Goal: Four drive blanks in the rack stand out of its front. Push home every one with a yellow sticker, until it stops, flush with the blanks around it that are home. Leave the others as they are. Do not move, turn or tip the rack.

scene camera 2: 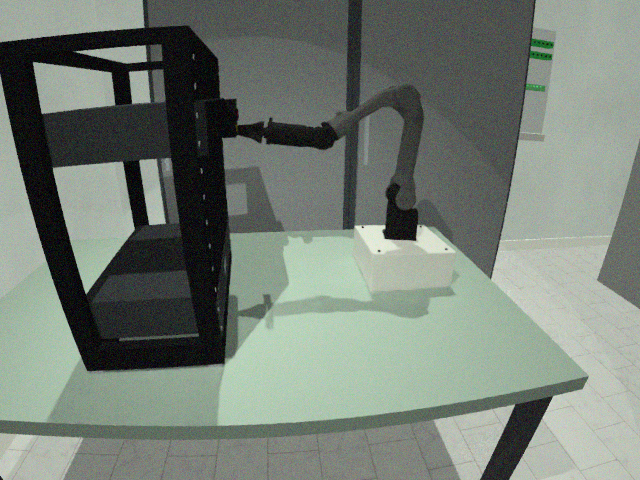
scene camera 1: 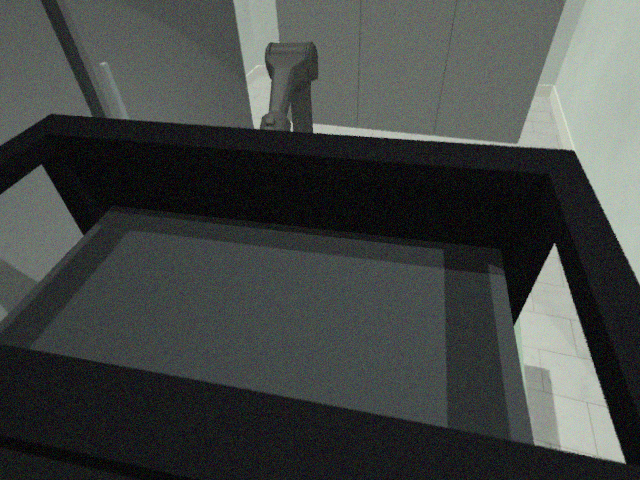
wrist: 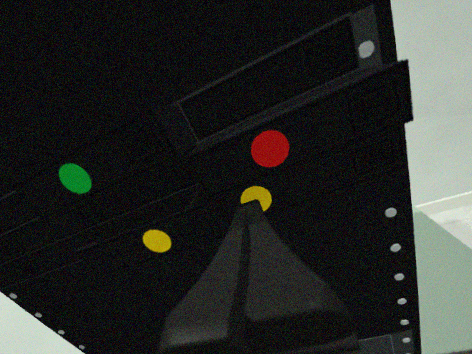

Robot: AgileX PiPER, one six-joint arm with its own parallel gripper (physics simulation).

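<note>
The black rack (scene camera 1: pixel 310 147) (scene camera 2: pixel 180 206) (wrist: pixel 325 280) stands upright. Dark blanks (scene camera 2: pixel 222 117) jut from its upper front in scene camera 2. In the wrist view, a red sticker (wrist: pixel 270 148) sits on a blank whose right end juts past the rack's edge. A yellow sticker (wrist: pixel 256 194) is just below it; its blank's right end shows no such jut. Another yellow sticker (wrist: pixel 157 241) is lower left, and a green sticker (wrist: pixel 75 178) is at the left. My gripper (wrist: pixel 252 213) (scene camera 2: pixel 238 130) is shut, its tips over the right yellow sticker's lower part. Contact is hard to tell.
A framed dark recess (wrist: pixel 270 80) lies above the red sticker. My arm (scene camera 2: pixel 410 124) (scene camera 1: pixel 292 67) reaches level from the white base box (scene camera 2: pixel 408 268) on the green table (scene camera 2: pixel 320 377). A dark unit (scene camera 2: pixel 149 310) sits low in the rack.
</note>
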